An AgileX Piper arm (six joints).
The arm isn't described. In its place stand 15 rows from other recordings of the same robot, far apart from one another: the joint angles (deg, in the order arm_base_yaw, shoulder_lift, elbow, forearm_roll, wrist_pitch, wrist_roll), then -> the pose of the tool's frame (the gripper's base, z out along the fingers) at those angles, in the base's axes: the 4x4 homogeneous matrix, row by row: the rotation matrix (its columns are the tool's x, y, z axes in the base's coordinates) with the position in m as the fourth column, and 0 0 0 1 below.
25.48, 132.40, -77.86, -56.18, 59.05, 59.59 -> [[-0.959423 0.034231 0.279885 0.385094], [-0.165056 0.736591 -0.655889 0.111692], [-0.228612 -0.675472 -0.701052 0.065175], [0 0 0 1]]
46.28, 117.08, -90.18, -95.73, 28.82, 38.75 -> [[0.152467 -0.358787 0.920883 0.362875], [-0.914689 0.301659 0.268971 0.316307], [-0.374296 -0.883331 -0.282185 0.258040], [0 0 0 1]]
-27.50, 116.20, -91.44, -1.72, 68.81, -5.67 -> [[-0.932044 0.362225 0.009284 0.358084], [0.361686 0.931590 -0.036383 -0.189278], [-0.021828 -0.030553 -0.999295 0.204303], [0 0 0 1]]
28.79, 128.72, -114.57, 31.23, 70.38, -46.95 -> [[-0.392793 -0.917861 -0.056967 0.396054], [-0.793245 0.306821 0.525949 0.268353], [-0.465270 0.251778 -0.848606 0.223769], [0 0 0 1]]
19.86, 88.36, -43.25, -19.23, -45.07, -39.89 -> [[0.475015 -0.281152 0.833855 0.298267], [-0.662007 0.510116 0.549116 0.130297], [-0.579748 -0.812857 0.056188 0.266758], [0 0 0 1]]
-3.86, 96.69, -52.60, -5.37, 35.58, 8.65 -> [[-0.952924 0.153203 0.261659 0.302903], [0.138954 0.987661 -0.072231 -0.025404], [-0.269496 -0.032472 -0.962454 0.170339], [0 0 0 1]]
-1.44, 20.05, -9.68, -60.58, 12.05, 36.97 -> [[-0.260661 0.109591 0.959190 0.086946], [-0.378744 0.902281 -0.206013 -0.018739], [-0.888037 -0.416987 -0.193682 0.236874], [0 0 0 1]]
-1.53, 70.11, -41.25, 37.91, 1.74, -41.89 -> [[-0.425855 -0.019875 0.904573 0.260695], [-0.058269 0.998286 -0.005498 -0.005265], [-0.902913 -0.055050 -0.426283 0.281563], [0 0 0 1]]
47.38, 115.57, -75.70, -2.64, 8.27, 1.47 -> [[-0.448269 -0.741657 0.498999 0.299342], [-0.516595 0.670508 0.532493 0.324413], [-0.729510 -0.019080 -0.683704 0.173524], [0 0 0 1]]
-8.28, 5.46, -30.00, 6.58, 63.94, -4.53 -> [[-0.558447 0.043189 0.828415 0.005996], [0.052695 0.998474 -0.016533 0.008594], [-0.827865 0.034420 -0.559870 0.280105], [0 0 0 1]]
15.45, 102.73, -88.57, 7.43, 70.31, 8.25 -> [[-0.983949 -0.104200 0.144865 0.351448], [-0.079591 0.982848 0.166357 0.108630], [-0.159715 0.152157 -0.975366 0.282963], [0 0 0 1]]
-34.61, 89.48, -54.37, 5.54, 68.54, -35.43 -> [[-0.996914 0.033480 -0.071007 0.210811], [0.021887 0.987169 0.158169 -0.135549], [0.075391 0.156127 -0.984856 0.209331], [0 0 0 1]]
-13.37, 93.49, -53.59, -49.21, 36.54, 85.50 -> [[-0.340809 0.883890 0.320293 0.295681], [0.701366 0.465912 -0.539455 -0.112440], [-0.626048 0.040791 -0.778717 0.206215], [0 0 0 1]]
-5.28, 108.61, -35.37, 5.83, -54.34, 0.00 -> [[-0.231031 0.185488 0.955101 0.325976], [0.080820 0.981925 -0.171148 -0.037667], [-0.969584 0.037651 -0.241847 0.131564], [0 0 0 1]]
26.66, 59.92, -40.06, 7.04, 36.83, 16.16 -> [[-0.830641 -0.193684 0.522036 0.172507], [-0.002526 0.938853 0.344310 0.094092], [-0.556802 0.284679 -0.780339 0.272640], [0 0 0 1]]
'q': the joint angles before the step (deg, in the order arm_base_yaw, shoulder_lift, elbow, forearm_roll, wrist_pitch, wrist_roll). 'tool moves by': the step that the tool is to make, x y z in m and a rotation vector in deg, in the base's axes. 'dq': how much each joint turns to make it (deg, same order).
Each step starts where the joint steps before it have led.
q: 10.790 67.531 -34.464 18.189 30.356 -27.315
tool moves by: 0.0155 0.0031 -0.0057 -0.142 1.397 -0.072
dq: 0.013 4.503 -2.160 0.645 -0.900 -0.573
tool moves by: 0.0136 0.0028 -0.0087 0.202 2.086 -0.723
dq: -0.006 4.383 -1.764 0.728 -0.673 0.172
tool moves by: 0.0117 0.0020 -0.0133 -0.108 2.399 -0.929
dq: -0.002 4.498 -1.091 0.467 -1.161 0.390
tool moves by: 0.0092 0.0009 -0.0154 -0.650 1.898 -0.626
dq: -0.001 4.184 -0.465 0.105 -1.856 0.067
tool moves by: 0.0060 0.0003 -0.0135 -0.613 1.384 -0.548
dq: 0.005 3.279 -0.108 0.077 -1.814 0.039
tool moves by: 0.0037 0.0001 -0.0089 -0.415 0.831 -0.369
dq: 0.000 2.138 -0.095 0.042 -1.231 0.039
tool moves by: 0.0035 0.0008 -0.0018 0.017 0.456 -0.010
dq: -0.003 0.998 -0.761 0.056 0.219 0.022
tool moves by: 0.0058 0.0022 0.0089 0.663 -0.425 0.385
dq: 0.003 -0.273 -2.149 0.090 1.997 0.056
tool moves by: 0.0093 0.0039 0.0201 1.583 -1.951 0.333
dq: 0.040 -1.179 -3.731 0.666 2.875 0.049
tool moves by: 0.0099 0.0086 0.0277 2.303 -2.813 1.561
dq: 0.685 -1.333 -5.008 1.624 3.543 -0.834
